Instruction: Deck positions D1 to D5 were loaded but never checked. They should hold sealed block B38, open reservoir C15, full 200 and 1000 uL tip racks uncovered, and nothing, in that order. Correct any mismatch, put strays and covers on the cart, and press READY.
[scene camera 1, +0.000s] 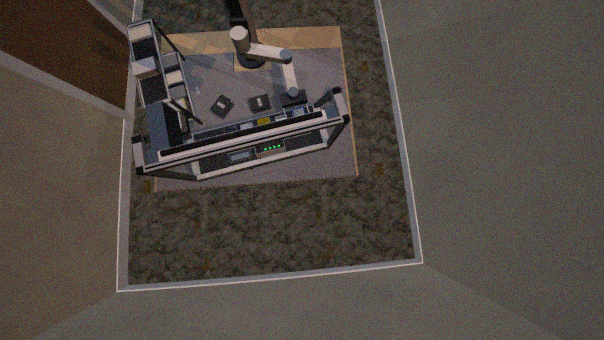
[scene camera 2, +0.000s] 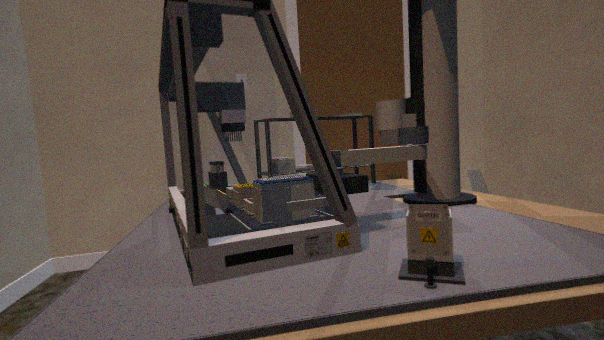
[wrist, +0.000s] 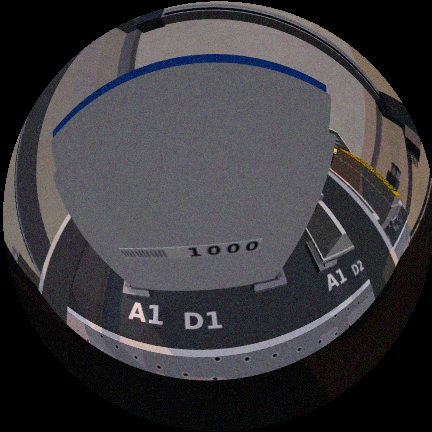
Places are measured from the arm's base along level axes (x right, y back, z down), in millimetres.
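Pixels of known places: gripper, between the fingertips: (scene camera 2: 276, 201); arm's base, origin of its link: (scene camera 2: 438, 201).
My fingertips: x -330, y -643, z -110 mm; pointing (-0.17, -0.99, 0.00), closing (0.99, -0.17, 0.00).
Observation:
For each thing: its top centre in the pictures, then the offset to it from my fingertips. "pt": a spot on its surface instead.
- blue-edged tip rack labelled 1000, centre of its top: (wrist: 185, 87) (scene camera 2: 282, 177) (scene camera 1: 299, 115) dz -58, dx -6, dy +18 mm
- cream-rimmed reservoir, centre of its top: (wrist: 326, 178) dz +7, dx +115, dy -5 mm
- yellow-topped tip rack, centre of its top: (wrist: 373, 169) (scene camera 2: 256, 184) (scene camera 1: 264, 126) dz -21, dx +238, dy -28 mm
- pale item, centre of its top: (scene camera 1: 247, 132) dz -2, dx +359, dy -51 mm
- cart, a spot on its surface: (scene camera 2: 372, 145) pt dz -101, dx +857, dy +619 mm
- pale block, centre of its top: (scene camera 1: 143, 65) dz -294, dx +847, dy +265 mm
The blue-edged tip rack labelled 1000 (scene camera 1: 298, 112) (scene camera 2: 282, 202) (wrist: 200, 170) stands at D1; its grey front fills much of the wrist view. My gripper (scene camera 2: 295, 201) is low at this rack and open, with one finger alongside the rack's near side in scene camera 2. The other finger is hidden, and the fingers cannot be made out in the wrist view. The cream-rimmed reservoir (wrist: 345, 239) is at D2. A yellow-topped tip rack (scene camera 1: 263, 120) (scene camera 2: 243, 185) (wrist: 372, 172) is at D3. A pale item (scene camera 1: 246, 125) sits at D4, not identifiable. D5 is partly hidden by the frame.
The deck's frame (scene camera 1: 240, 140) (scene camera 2: 188, 125) surrounds the positions, with a pipette head (scene camera 2: 233, 119) inside. A box with green lights (scene camera 1: 271, 147) is at the front. The cart (scene camera 2: 372, 145) stands beyond, holding a pale block (scene camera 1: 145, 66). Two black square pads (scene camera 1: 221, 106) (scene camera 1: 259, 103) lie behind the deck.

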